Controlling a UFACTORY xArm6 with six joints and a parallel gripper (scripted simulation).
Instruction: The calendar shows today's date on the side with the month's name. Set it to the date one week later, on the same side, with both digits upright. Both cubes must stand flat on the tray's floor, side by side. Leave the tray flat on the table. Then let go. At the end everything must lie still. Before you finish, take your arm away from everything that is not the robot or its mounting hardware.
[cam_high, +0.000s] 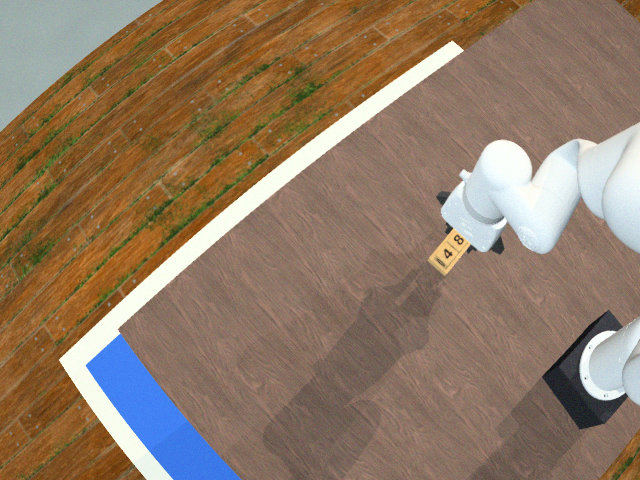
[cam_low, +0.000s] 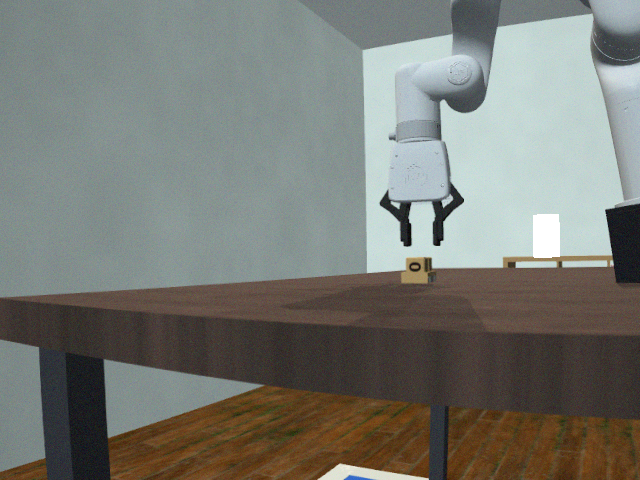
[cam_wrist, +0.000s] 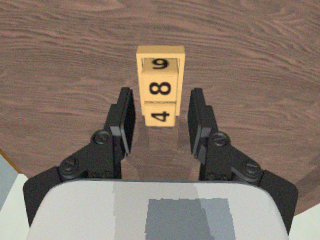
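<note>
My gripper is now 50 mm above the wooden cube. From my hand the other things lie so: tray 20 mm to the left, 70 mm below.
</note>
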